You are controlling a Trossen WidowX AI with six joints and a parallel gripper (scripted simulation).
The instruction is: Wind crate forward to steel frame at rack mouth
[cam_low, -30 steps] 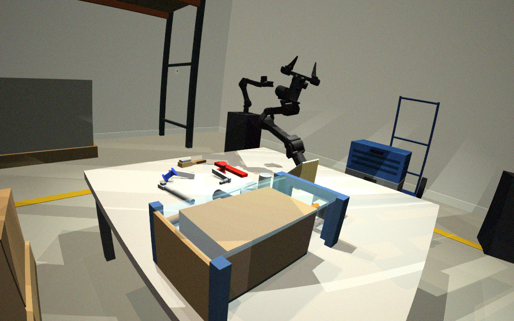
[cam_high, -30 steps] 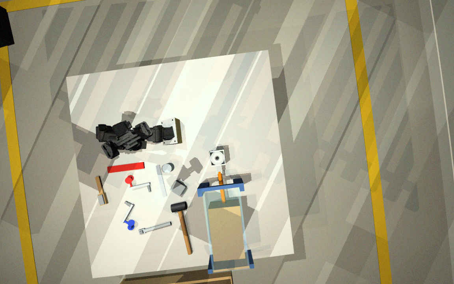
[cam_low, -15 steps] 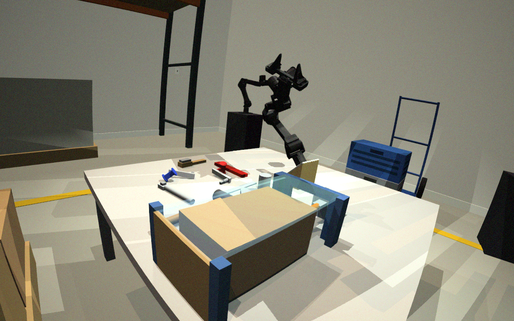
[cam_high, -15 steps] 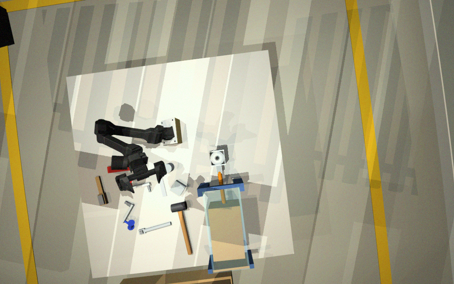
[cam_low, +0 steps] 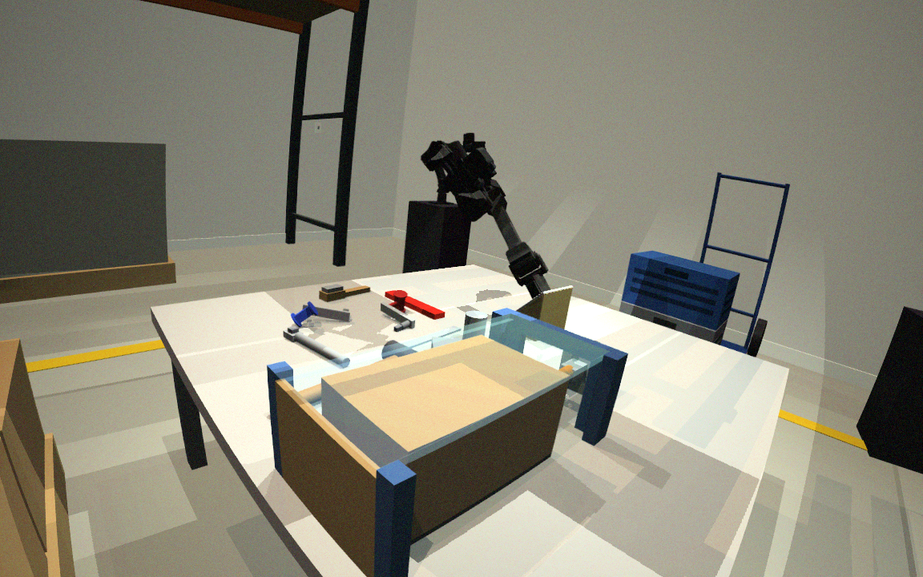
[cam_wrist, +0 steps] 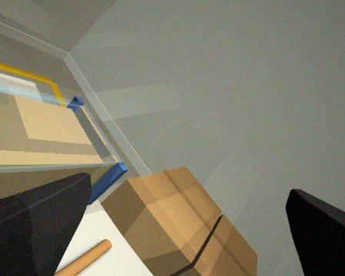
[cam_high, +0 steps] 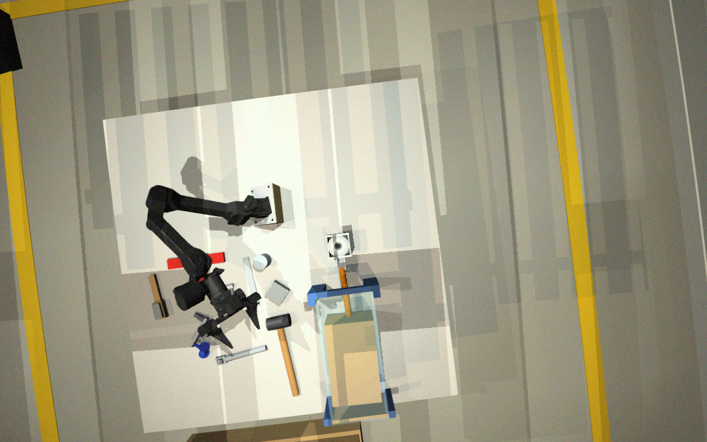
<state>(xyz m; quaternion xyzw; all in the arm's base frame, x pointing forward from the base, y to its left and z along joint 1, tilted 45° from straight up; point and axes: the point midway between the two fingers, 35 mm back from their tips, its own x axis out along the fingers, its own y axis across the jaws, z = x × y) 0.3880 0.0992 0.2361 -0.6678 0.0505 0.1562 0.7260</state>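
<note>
My gripper tip is now 13 cm past the red-knobbed winch handle, 22 cm to the left of it and 37 cm above it. From my gripper tip the other things lie so: grey block: 5 cm behind, 2 cm to the left, 38 cm below; then clear-panelled cubby: 23 cm ahead, 26 cm to the left, 28 cm below; then flat bar: 12 cm behind, 8 cm to the right, 39 cm below.
</note>
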